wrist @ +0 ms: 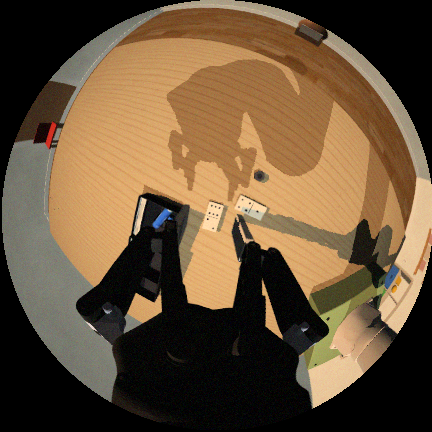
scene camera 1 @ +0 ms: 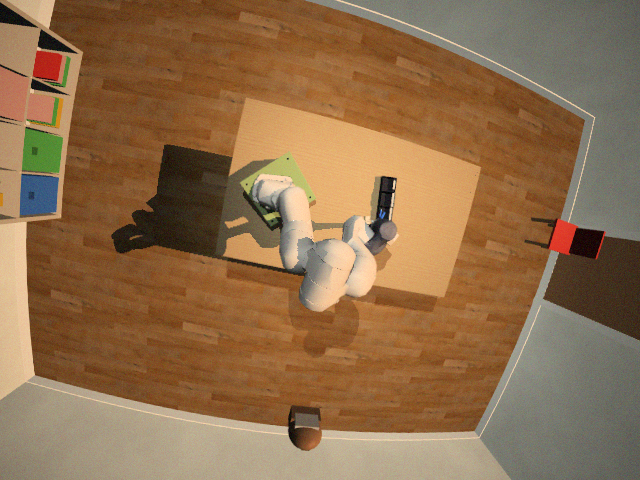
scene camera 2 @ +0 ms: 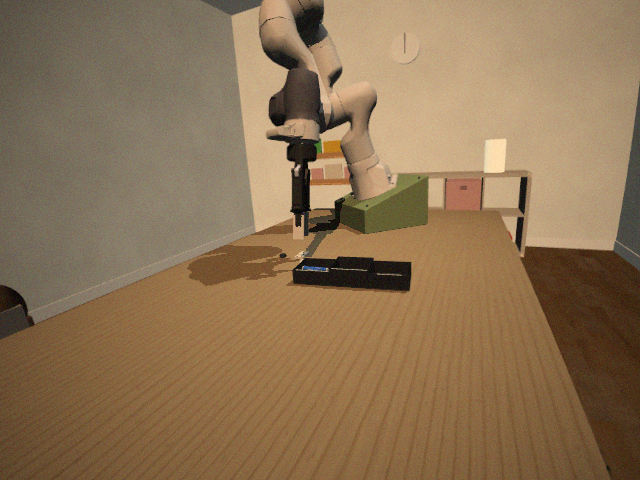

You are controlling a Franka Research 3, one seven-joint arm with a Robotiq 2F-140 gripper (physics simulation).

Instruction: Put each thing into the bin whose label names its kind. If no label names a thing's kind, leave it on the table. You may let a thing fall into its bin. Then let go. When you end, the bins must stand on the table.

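Note:
Three joined black bins stand on the table, their label text unreadable here. Blue cylinders like batteries lie in the end bin; their number is unclear. Two white dominoes with black dots lie flat beside that bin: one domino is nearer it, the other domino farther. A small dark round thing lies beyond them. My gripper is partly open and empty, above the table near the dominoes and end bin. In scene camera 1 the arm hides its fingers.
The arm's green wedge base stands on the table. A red chair and a brown chair are off the table.

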